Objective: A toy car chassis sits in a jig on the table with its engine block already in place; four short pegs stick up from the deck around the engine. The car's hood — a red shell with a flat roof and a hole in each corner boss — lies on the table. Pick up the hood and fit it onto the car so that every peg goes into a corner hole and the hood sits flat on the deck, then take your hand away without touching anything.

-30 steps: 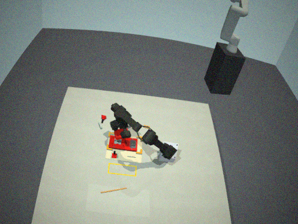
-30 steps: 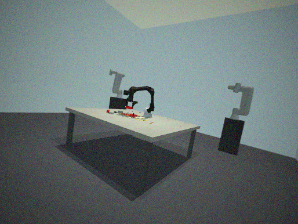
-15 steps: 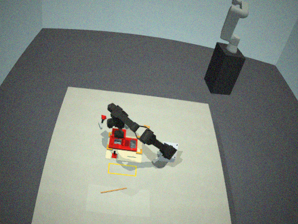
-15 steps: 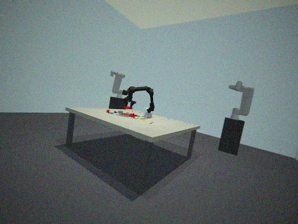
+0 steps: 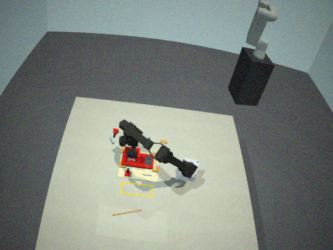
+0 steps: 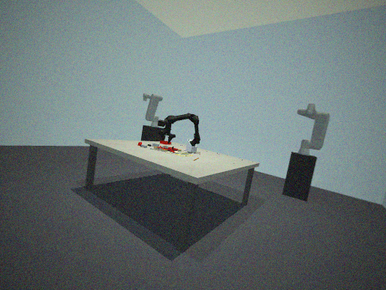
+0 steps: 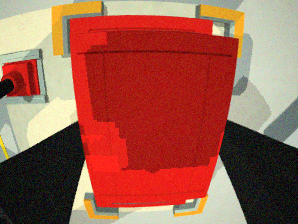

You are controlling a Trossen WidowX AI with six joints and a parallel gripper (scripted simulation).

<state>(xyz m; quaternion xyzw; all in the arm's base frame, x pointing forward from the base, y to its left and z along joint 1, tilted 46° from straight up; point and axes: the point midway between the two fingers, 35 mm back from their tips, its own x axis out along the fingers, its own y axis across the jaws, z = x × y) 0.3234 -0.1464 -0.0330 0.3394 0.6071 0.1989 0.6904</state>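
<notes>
Right now the grey engine block is 10 mm to the left of my gripper tip and 50 mm below it. From my gripper tip the other things lie so: red hood (10 mm above); orange stick (50 mm ahead, 390 mm to the left, 70 mm below).
</notes>
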